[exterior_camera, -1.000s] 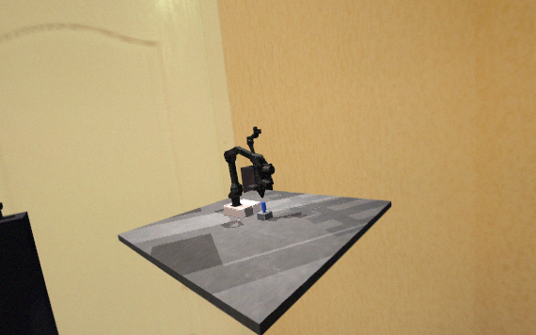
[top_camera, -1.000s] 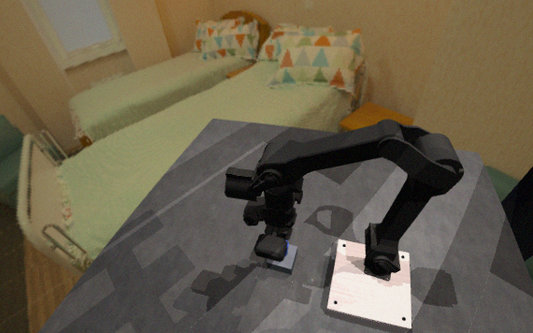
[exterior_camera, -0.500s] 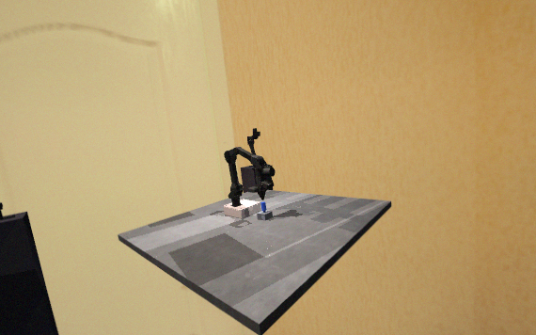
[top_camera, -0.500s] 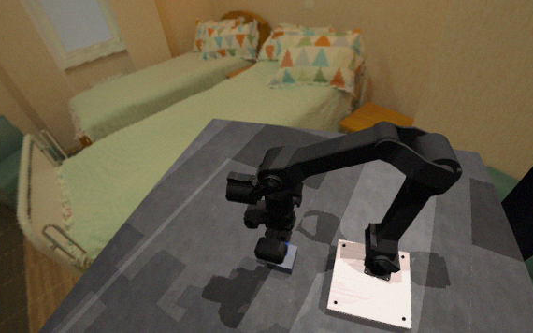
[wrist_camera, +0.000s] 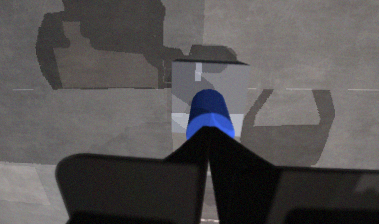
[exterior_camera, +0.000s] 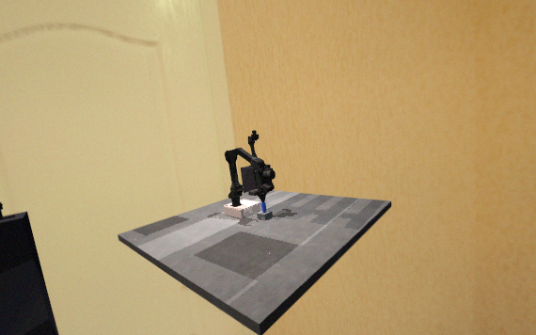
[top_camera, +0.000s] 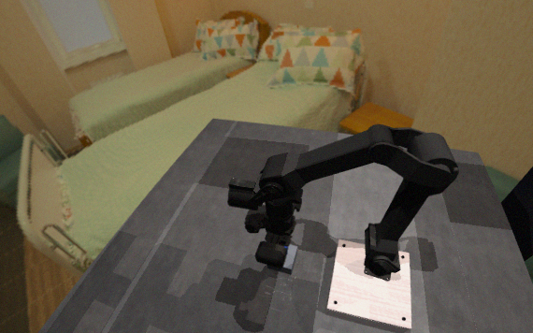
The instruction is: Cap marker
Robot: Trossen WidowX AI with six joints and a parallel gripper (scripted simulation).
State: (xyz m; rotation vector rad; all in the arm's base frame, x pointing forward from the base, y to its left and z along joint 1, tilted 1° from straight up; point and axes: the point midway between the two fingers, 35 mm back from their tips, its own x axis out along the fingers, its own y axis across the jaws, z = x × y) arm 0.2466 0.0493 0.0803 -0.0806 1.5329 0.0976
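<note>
Right now my gripper tip is 20 mm above the blue cap. The rest, counted from my gripper tip: holder block (80 mm below).
</note>
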